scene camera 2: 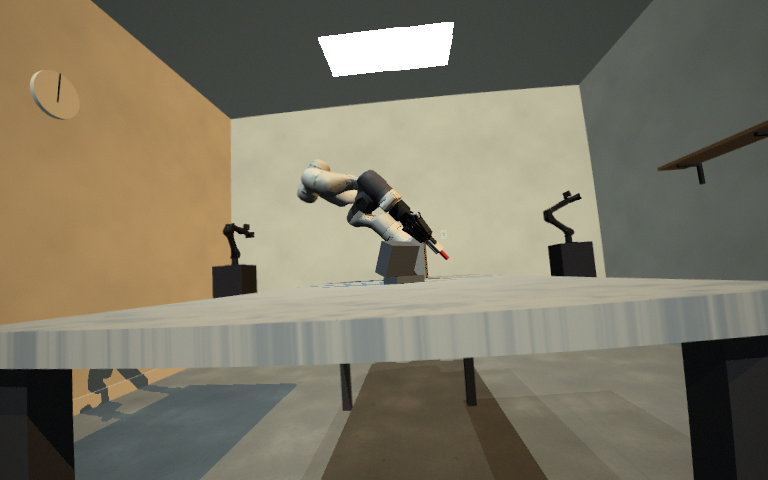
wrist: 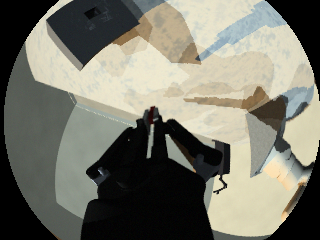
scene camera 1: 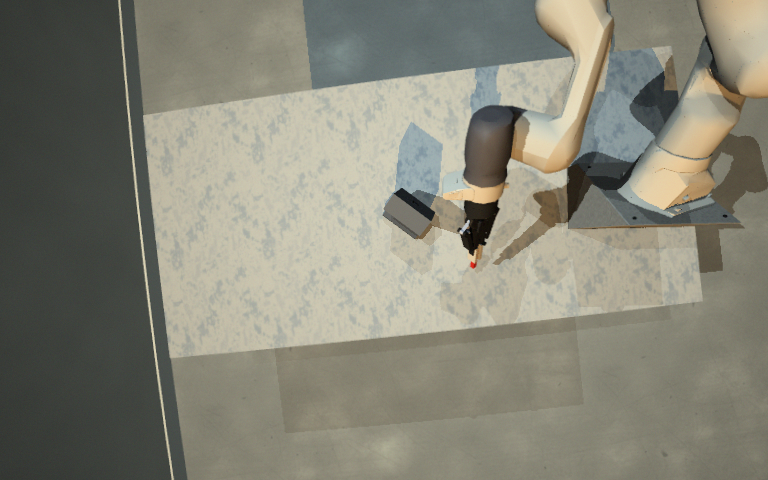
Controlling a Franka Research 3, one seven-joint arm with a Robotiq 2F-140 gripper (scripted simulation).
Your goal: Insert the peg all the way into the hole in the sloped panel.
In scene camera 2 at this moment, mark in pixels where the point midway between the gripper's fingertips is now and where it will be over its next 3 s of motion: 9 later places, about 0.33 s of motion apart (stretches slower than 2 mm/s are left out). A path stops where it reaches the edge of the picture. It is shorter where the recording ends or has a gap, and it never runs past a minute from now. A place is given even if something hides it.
My gripper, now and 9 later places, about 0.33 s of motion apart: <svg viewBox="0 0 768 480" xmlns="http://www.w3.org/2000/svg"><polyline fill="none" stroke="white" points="440,251 438,250 435,248 433,248 431,247 427,245 424,245 421,244 416,244 412,243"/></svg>
